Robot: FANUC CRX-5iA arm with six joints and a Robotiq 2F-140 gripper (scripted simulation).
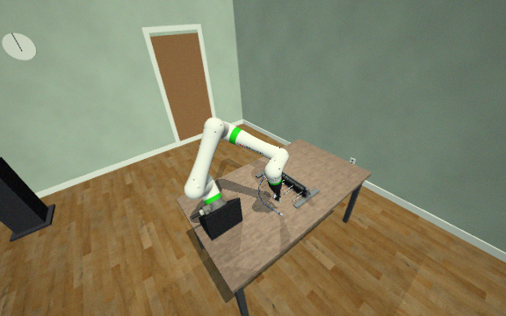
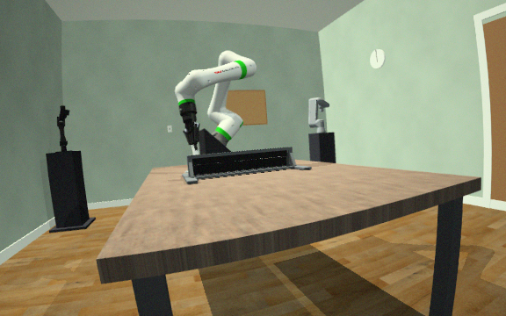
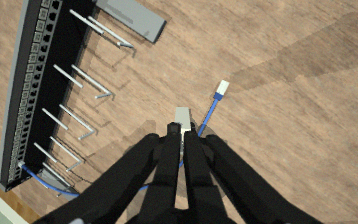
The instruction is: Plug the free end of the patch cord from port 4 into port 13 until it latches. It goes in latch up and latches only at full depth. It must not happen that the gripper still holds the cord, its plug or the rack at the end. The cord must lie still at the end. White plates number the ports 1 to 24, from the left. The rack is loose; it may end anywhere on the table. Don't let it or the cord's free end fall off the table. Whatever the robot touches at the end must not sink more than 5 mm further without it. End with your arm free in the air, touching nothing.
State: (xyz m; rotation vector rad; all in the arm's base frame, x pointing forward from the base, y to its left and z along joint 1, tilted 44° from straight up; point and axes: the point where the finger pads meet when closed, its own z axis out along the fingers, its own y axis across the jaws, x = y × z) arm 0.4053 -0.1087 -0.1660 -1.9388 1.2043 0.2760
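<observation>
Right now my hand is 110 mm above the free end of patch cord, 50 mm to the left of it and 20 mm past it.
</observation>
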